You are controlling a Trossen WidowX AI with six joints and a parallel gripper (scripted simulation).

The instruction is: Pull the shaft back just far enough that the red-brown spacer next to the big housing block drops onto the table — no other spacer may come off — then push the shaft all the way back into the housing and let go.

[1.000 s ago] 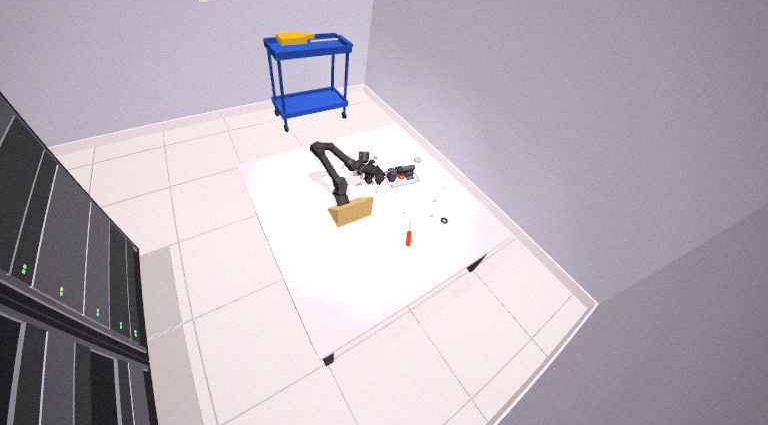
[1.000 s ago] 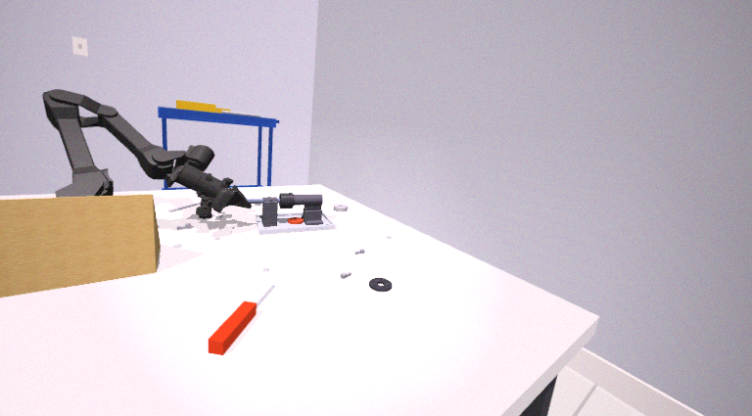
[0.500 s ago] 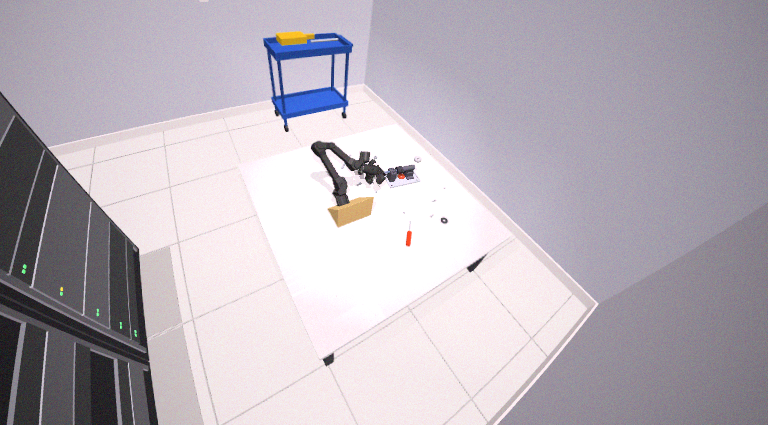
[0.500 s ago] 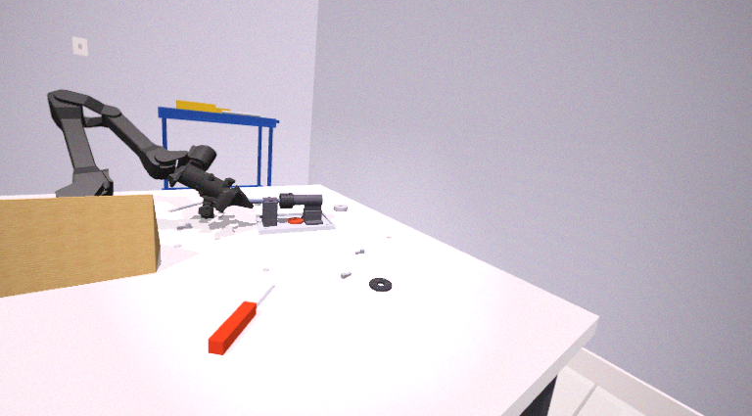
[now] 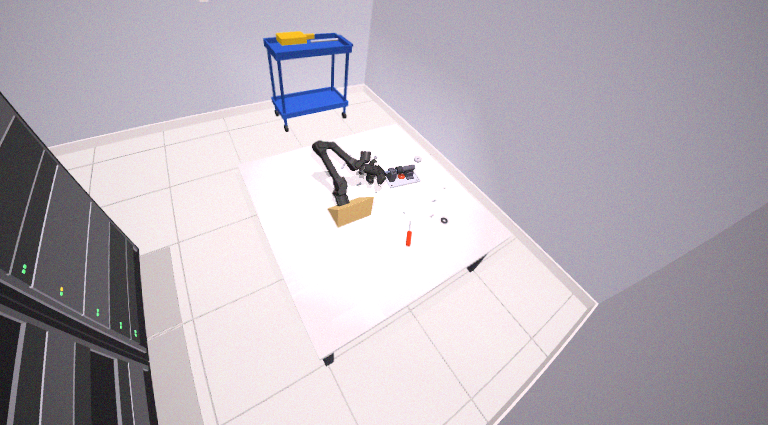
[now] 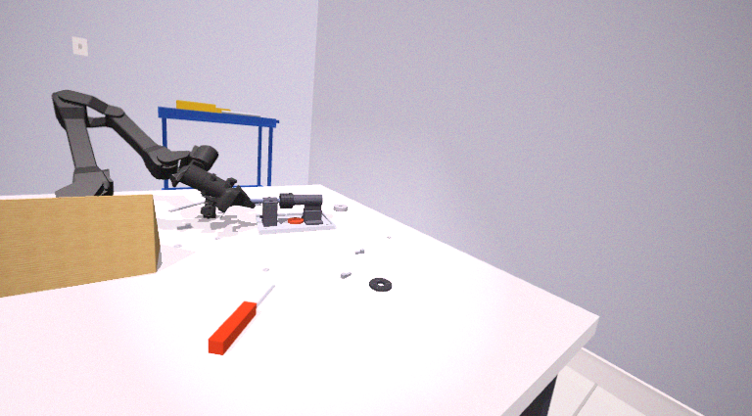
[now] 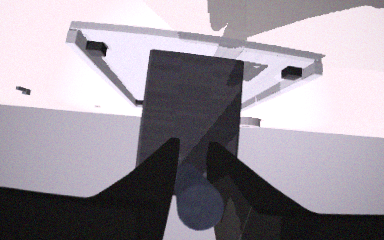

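My gripper tip is 6 cm short of the round shaft, 1 cm to the left of it and 2 cm below it. The rest, counted from my gripper tip: grey ring: 34 cm ahead, 9 cm to the left, 6 cm below; red-brown spacer: 12 cm ahead, 1 cm to the right, 5 cm below.
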